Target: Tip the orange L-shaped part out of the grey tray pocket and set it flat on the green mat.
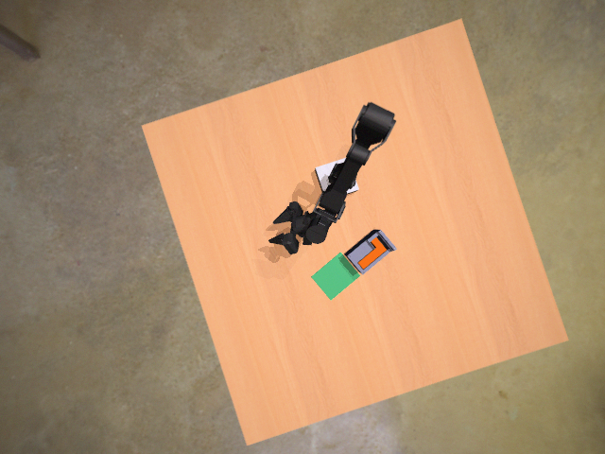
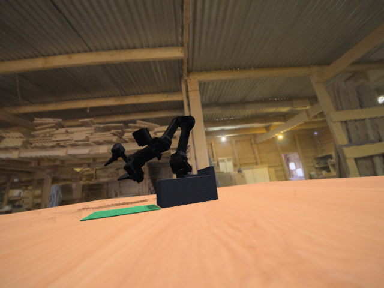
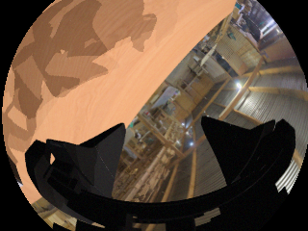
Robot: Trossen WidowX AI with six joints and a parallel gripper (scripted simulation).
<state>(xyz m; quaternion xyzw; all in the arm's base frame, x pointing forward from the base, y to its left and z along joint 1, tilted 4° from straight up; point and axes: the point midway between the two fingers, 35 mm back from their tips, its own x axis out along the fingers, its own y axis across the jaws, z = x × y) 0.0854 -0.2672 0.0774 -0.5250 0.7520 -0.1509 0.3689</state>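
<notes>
Right now the orange L-shaped part is 31 cm to the left of my gripper tip, 21 cm ahead of it and 8 cm below it. Also, from my gripper tip: green mat (25 cm ahead, 15 cm to the left, 14 cm below).
</notes>
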